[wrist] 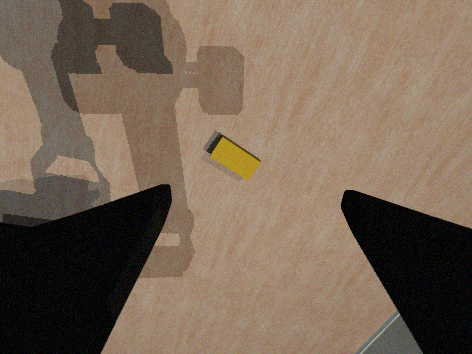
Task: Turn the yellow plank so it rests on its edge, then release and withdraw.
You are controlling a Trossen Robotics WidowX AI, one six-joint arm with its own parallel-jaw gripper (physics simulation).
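The yellow plank is on the wooden table top, a little above and left of the middle of the wrist view. Its yellow top face slants from upper left to lower right, and a dark side shows at its upper left end. My gripper is open, with a wide gap between its black fingertips. It hangs above the table, and the plank shows beyond the fingertips, apart from both, nearer the left one in the view. Nothing is between the fingers.
The wood-grained table top fills most of the view. Shadows of the arm fall across its left part, left of the plank. A table edge with a grey surface beyond it shows at the lower right, beside the right finger.
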